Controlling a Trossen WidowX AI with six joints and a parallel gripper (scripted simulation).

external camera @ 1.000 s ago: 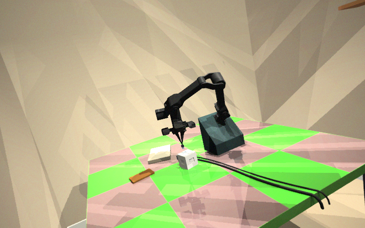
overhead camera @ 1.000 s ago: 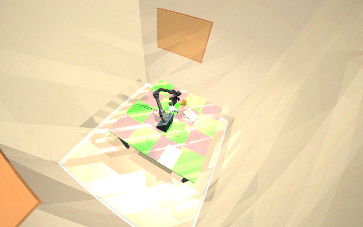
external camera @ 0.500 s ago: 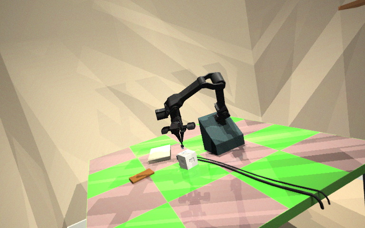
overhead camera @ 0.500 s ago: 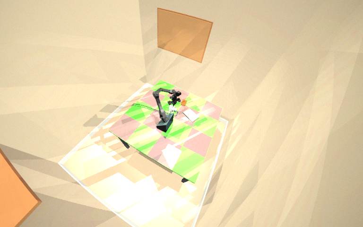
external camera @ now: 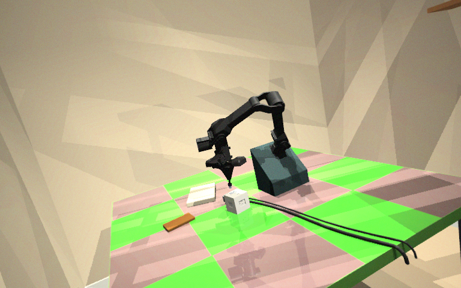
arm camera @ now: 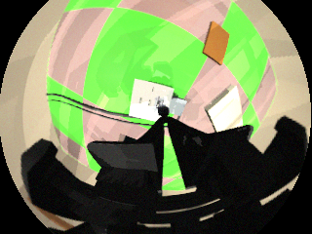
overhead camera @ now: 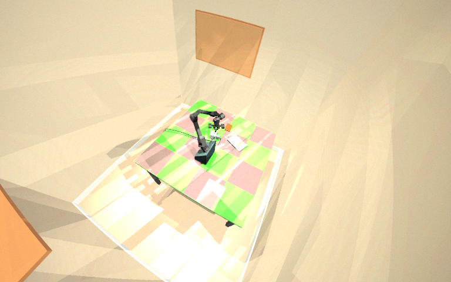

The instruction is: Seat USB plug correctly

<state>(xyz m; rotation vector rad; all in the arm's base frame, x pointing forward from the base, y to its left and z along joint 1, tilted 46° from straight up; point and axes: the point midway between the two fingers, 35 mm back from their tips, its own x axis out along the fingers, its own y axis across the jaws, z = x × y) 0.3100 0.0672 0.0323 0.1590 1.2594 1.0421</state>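
My gripper tip is 2 cm above the USB plug. Round my gripper tip: white flat slab: 8 cm ahead, 28 cm to the right, 12 cm below; then orange flat block: 25 cm ahead, 7 cm to the right, 13 cm below.
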